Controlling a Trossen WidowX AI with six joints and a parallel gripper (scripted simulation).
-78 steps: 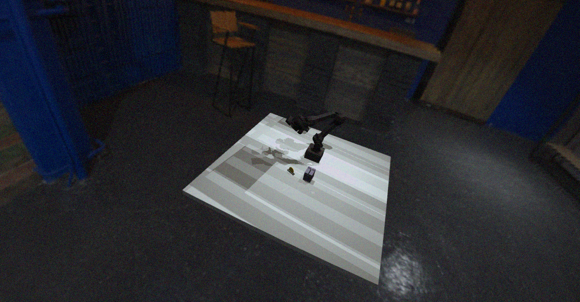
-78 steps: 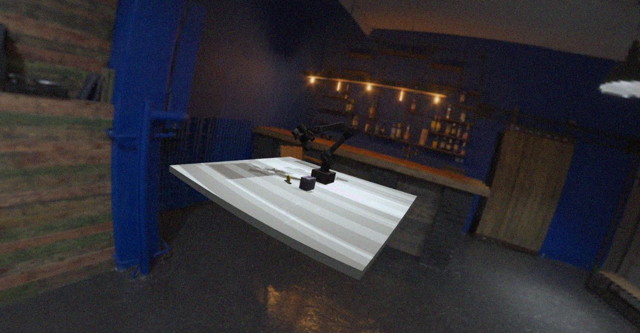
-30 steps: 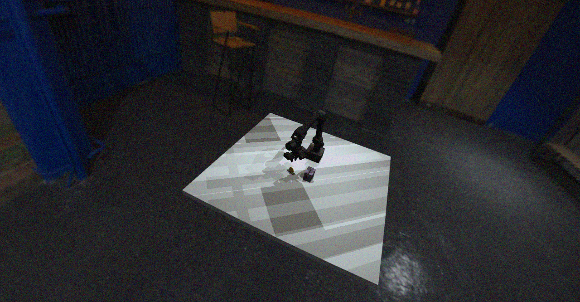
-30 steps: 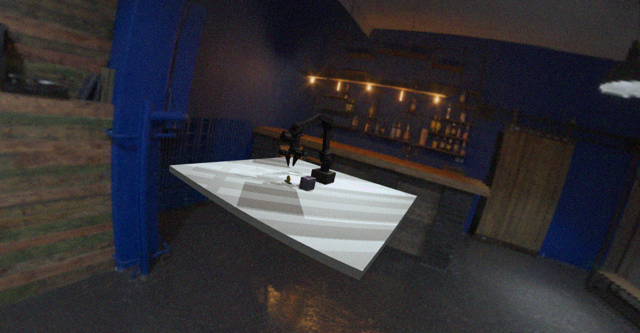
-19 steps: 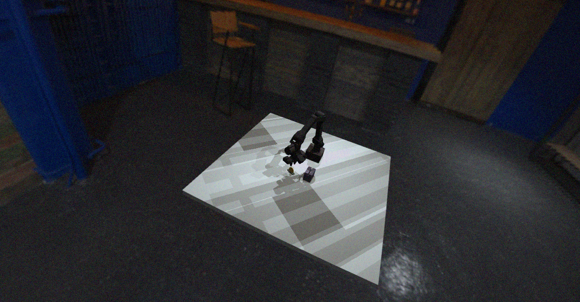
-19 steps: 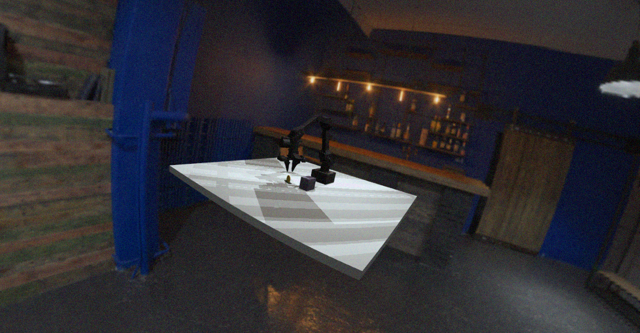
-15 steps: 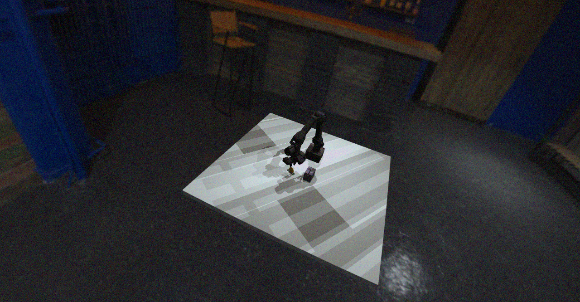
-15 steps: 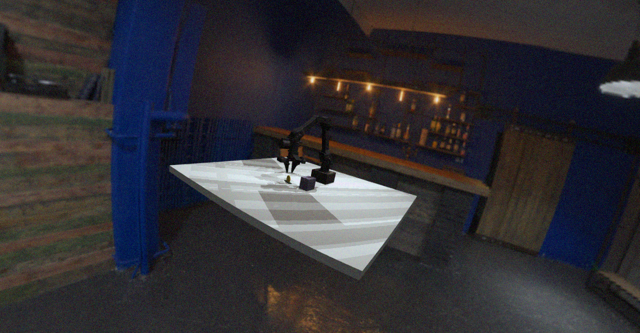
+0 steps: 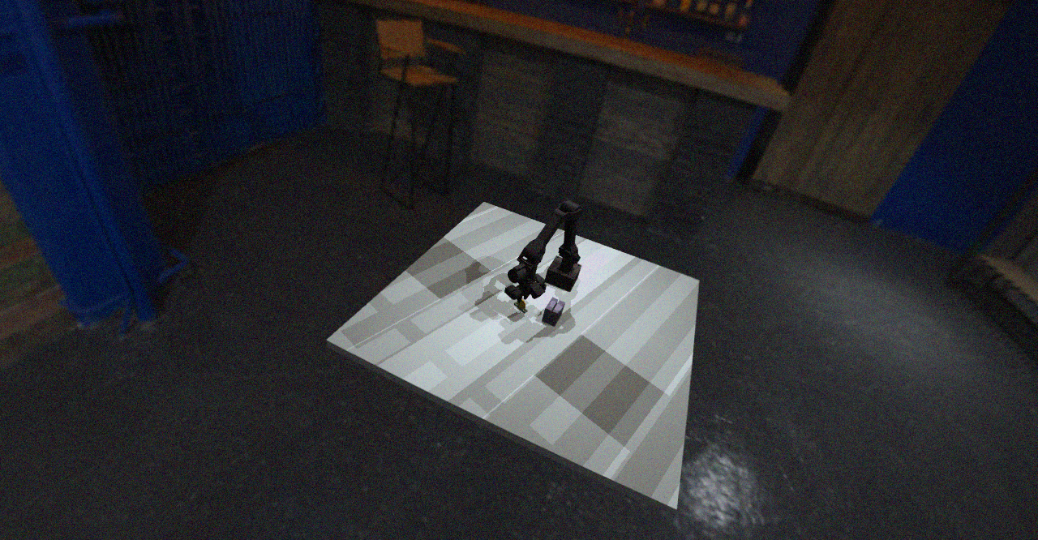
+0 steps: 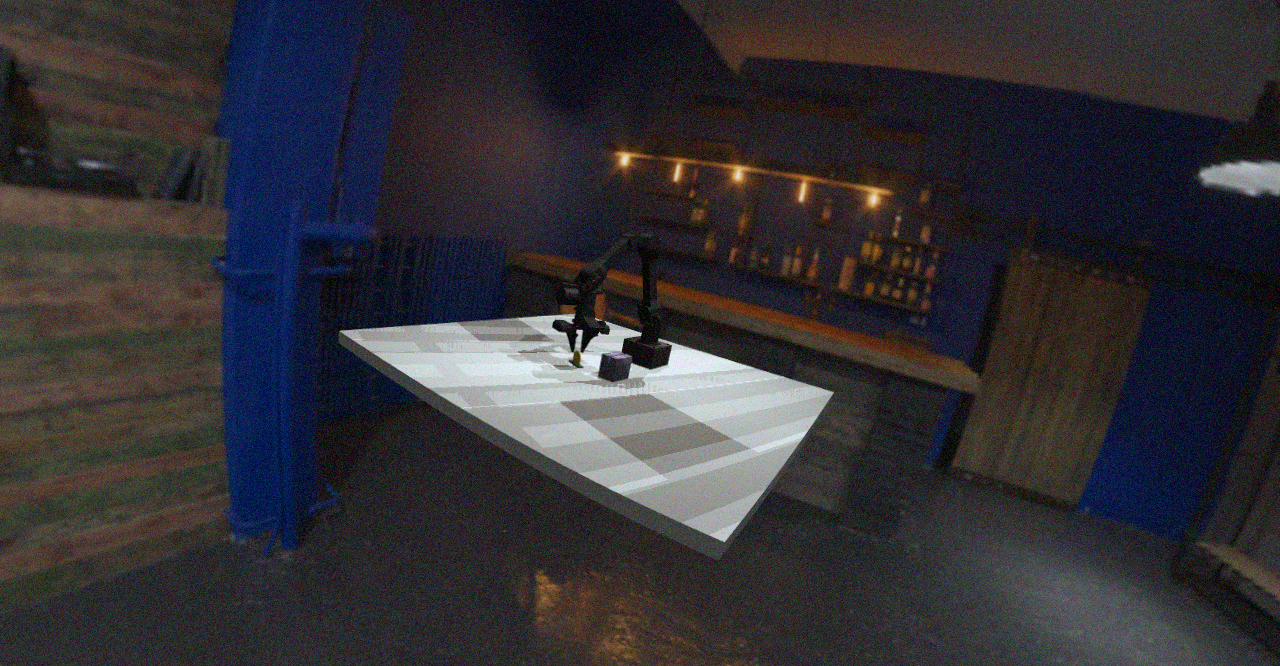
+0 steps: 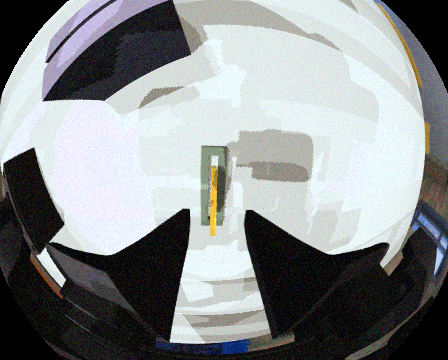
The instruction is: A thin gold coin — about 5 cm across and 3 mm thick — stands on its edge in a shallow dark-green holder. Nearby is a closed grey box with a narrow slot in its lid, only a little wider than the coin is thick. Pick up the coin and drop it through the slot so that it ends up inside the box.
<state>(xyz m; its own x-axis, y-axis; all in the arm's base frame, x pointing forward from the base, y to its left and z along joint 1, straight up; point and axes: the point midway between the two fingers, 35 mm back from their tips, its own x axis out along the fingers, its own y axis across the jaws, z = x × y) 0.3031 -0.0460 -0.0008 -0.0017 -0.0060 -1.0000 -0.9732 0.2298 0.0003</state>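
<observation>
Right now the gold coin is 20 mm below my gripper tip.
</observation>
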